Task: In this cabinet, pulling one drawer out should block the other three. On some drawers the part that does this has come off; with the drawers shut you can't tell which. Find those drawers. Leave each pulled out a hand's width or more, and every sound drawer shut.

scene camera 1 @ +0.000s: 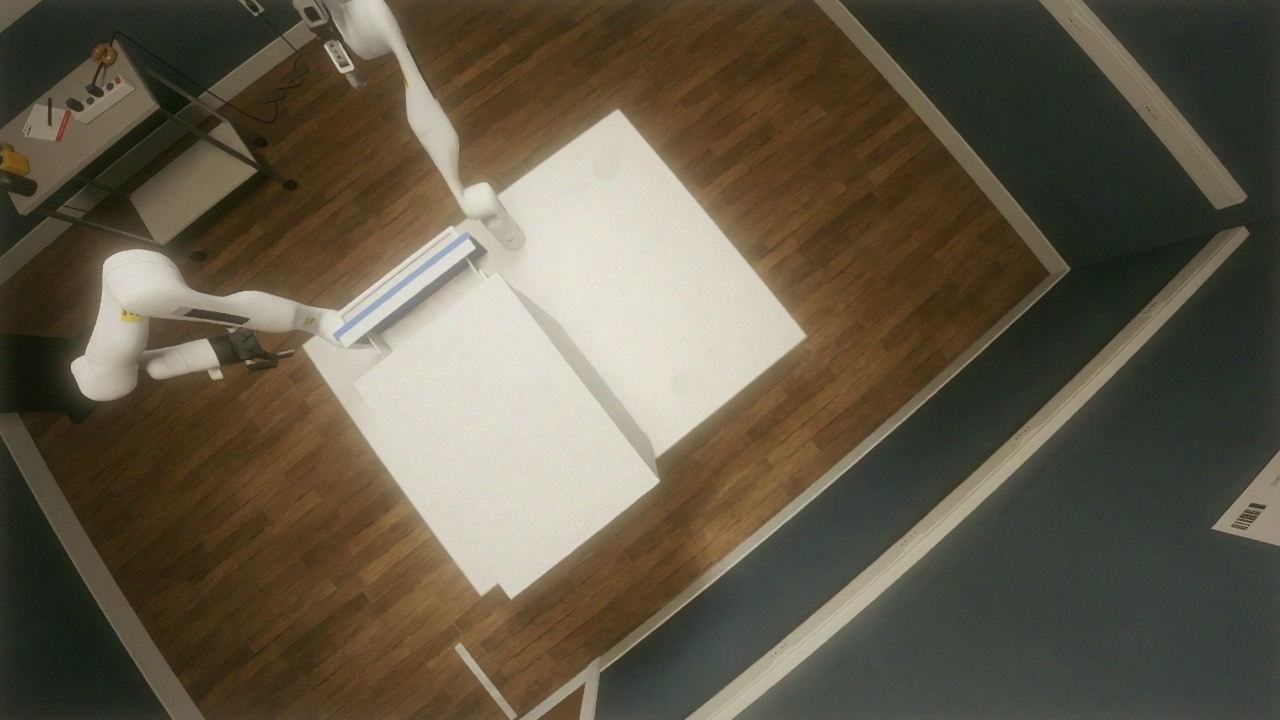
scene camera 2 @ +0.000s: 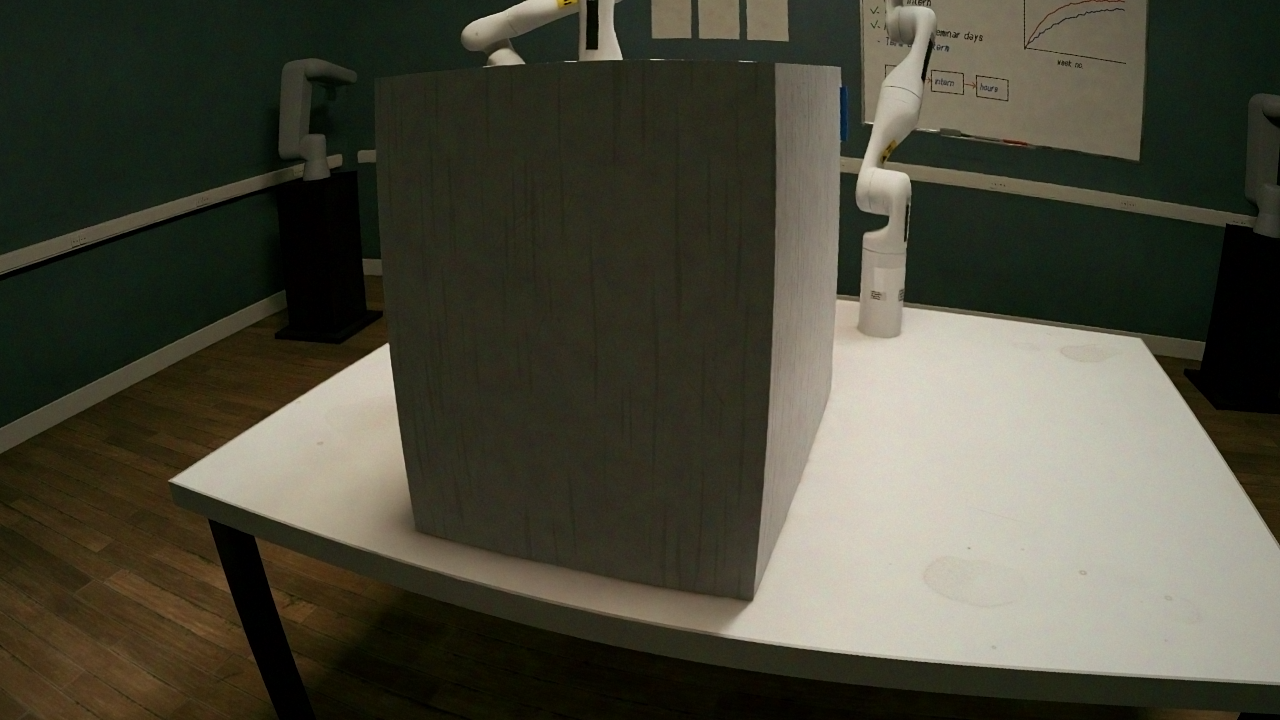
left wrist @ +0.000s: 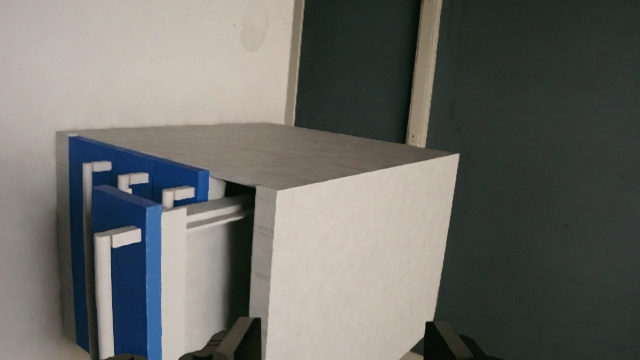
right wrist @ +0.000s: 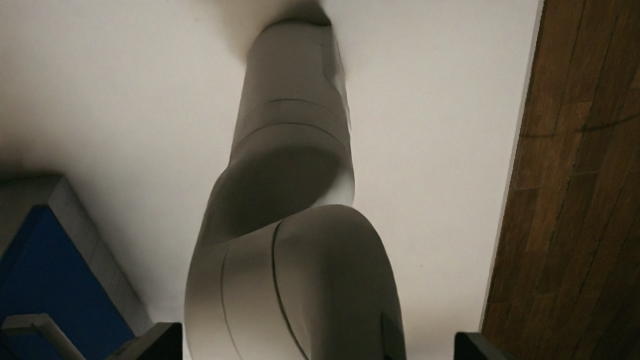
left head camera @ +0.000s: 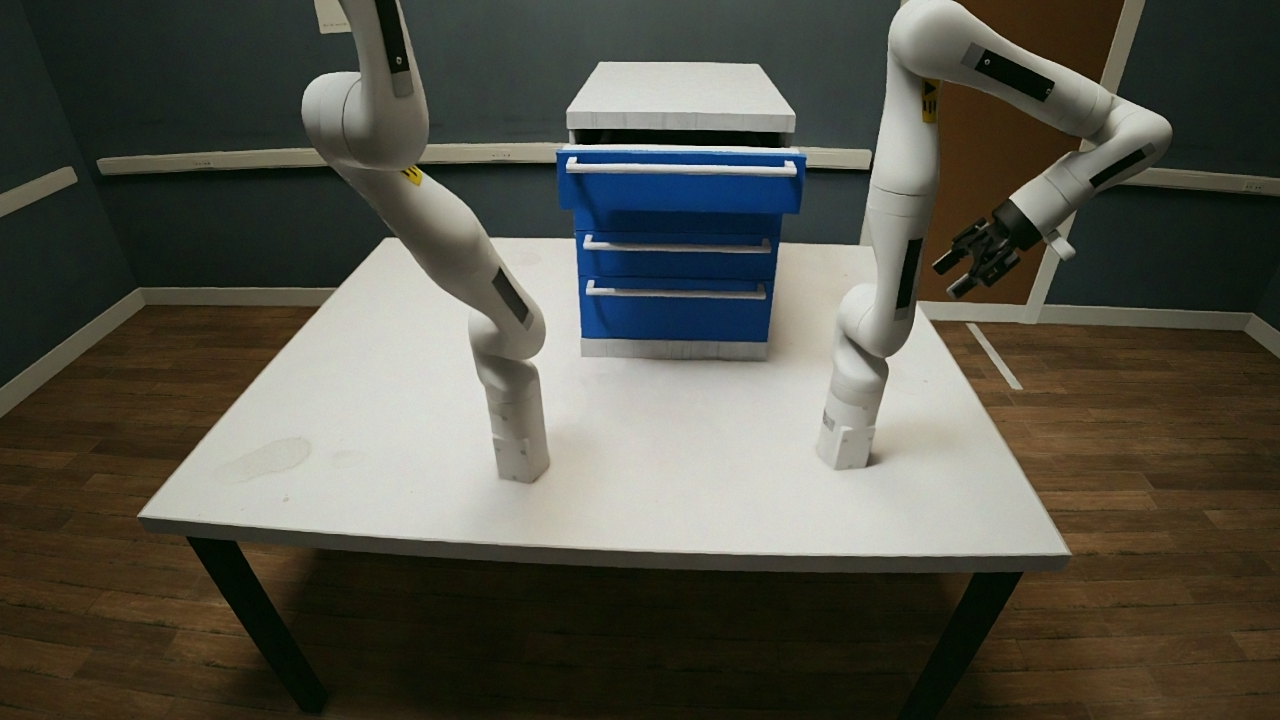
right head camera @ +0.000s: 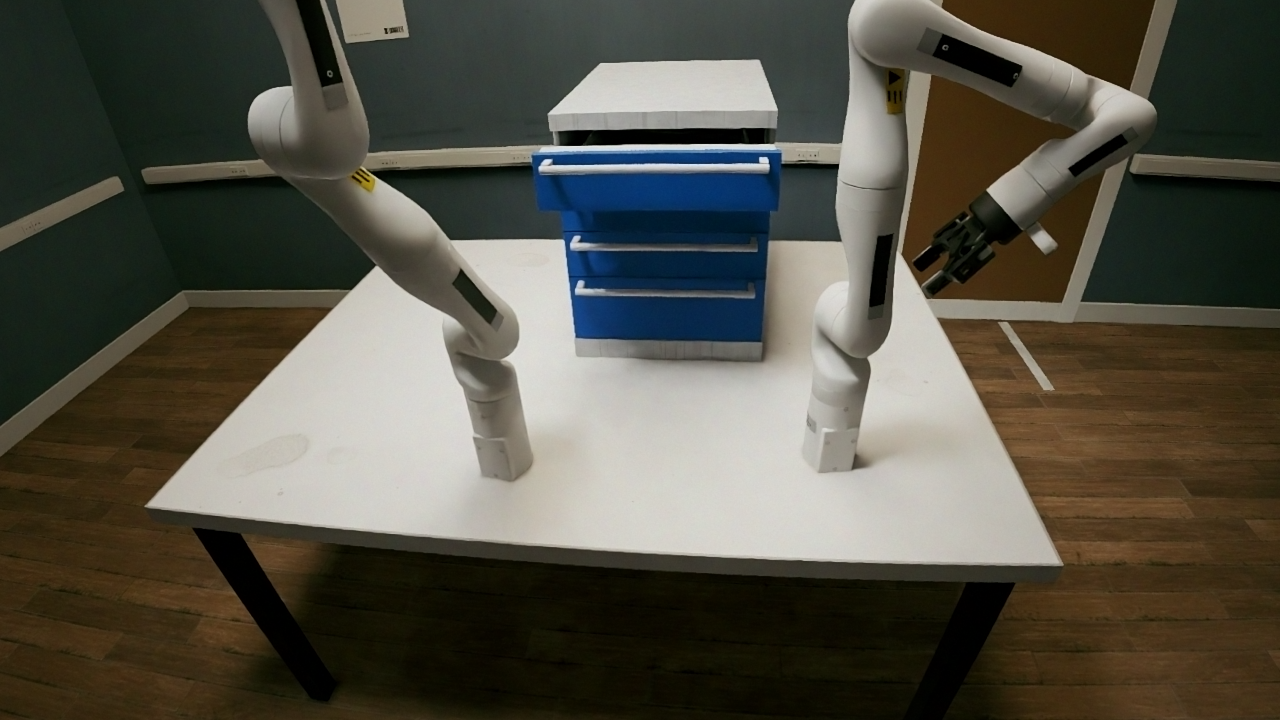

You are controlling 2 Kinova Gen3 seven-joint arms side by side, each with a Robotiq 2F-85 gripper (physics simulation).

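Note:
The cabinet [left head camera: 680, 119] [right head camera: 662, 118] [scene camera 2: 581, 313] [left wrist: 350, 250] has four blue drawers. The top drawer [left head camera: 680, 192] [right head camera: 657, 190] [scene camera 1: 407, 288] [left wrist: 129, 280] is pulled out. The second drawer [left head camera: 677, 221] [left wrist: 199, 187], partly hidden beneath it in the head views, looks shut. The third drawer [left head camera: 675, 264] [right head camera: 666, 264] and the bottom drawer [left head camera: 675, 317] [right head camera: 666, 317] are shut. My left gripper [left wrist: 342, 345] is open and empty, above the cabinet's open side and apart from the handles. My right gripper [left head camera: 950, 274] [right head camera: 927, 273] [right wrist: 320, 345] is open and empty, off to the right of the cabinet.
The white table [left head camera: 375, 501] [right head camera: 358, 501] [scene camera 2: 1029, 465] carries the cabinet and both arm bases. The left arm [left head camera: 438, 223] rises at the left front of the cabinet, the right arm [left head camera: 899, 223] at the right. A cart [scene camera 1: 147, 111] stands beyond the table in scene camera 1.

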